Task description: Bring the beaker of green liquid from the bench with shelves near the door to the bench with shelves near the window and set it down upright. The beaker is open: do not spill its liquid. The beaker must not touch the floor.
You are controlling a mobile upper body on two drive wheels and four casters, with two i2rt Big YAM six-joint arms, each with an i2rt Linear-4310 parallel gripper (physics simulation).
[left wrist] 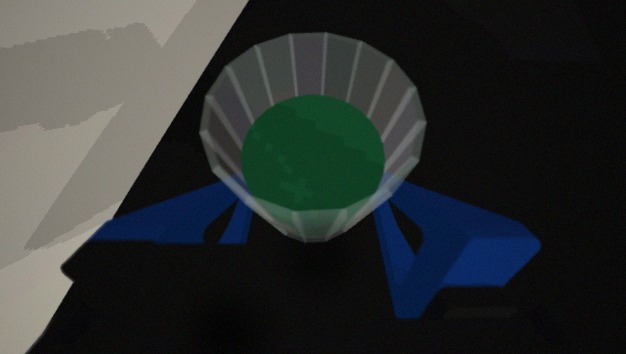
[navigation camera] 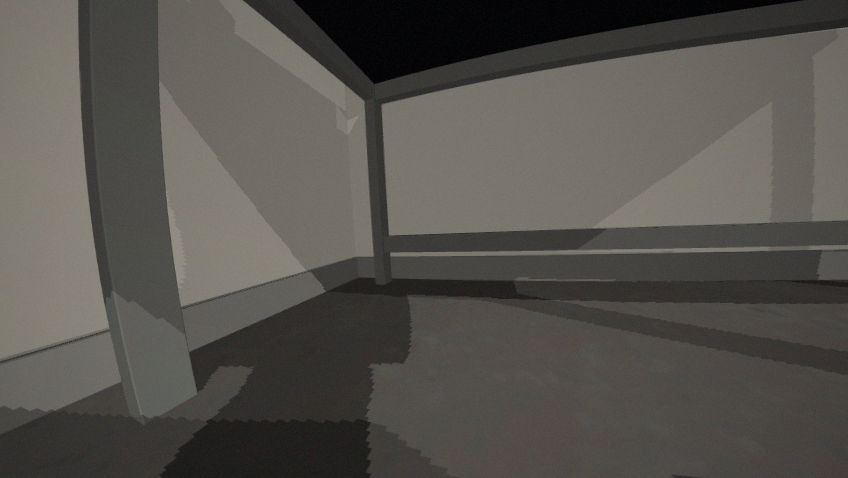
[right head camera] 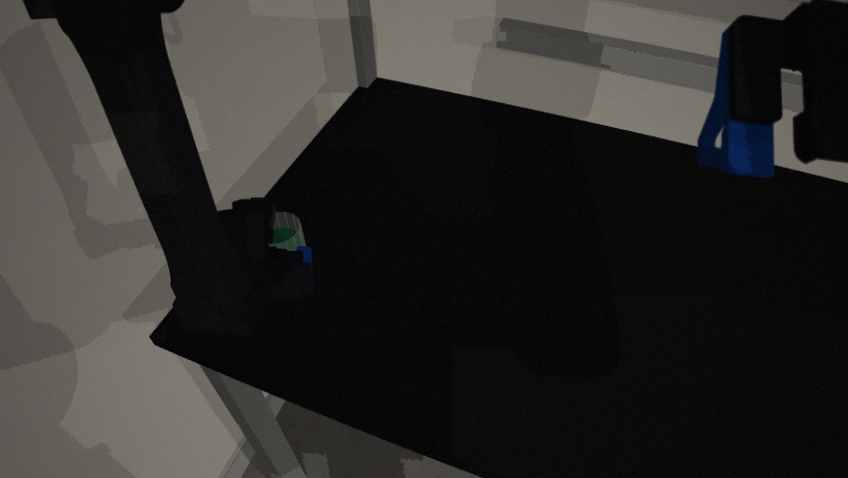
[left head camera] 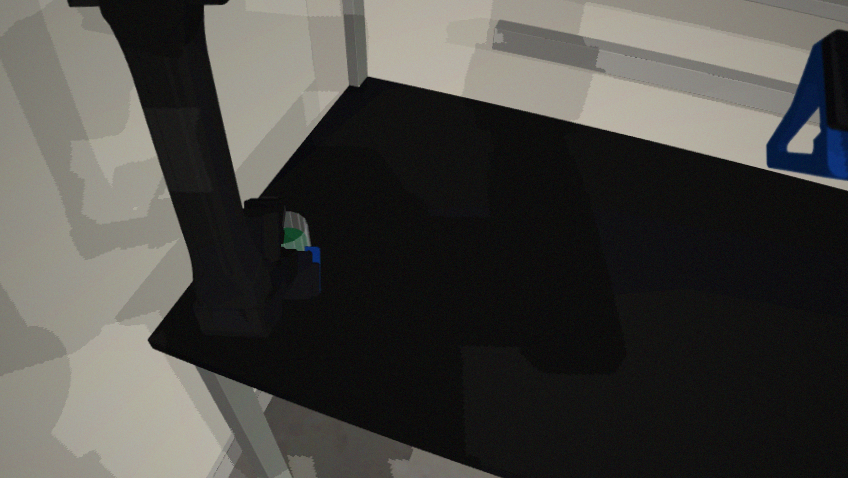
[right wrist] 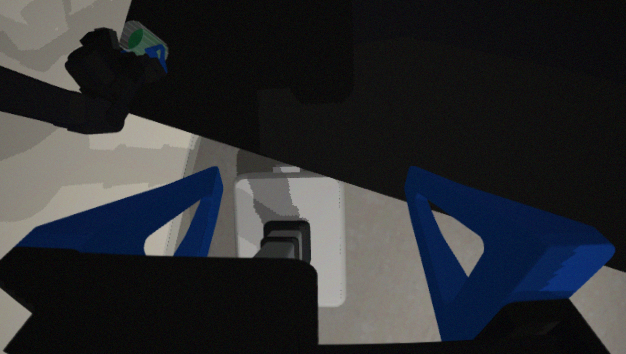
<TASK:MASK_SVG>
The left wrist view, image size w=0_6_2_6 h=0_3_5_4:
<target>my left gripper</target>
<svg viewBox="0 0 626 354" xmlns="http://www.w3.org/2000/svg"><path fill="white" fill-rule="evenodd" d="M25 353L599 354L559 305L553 302L542 301L520 318L509 318L518 311L518 308L503 286L541 247L540 241L521 222L403 181L388 200L373 210L396 319L376 319L378 316L377 305L366 256L361 248L350 244L246 244L253 210L222 180L106 221L61 265L60 269L66 277L111 312L110 316L104 317L83 300L70 302ZM388 200L422 230L423 243L416 257L395 221ZM239 199L230 223L218 244L204 244L203 235L206 227Z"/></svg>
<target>beaker of green liquid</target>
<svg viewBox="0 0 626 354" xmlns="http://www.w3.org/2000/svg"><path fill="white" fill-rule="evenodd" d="M328 32L290 33L252 46L227 64L205 96L199 131L212 172L248 207L281 233L304 243L327 242L345 233L390 198L419 162L427 124L417 87L392 58L361 40Z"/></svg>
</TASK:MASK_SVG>
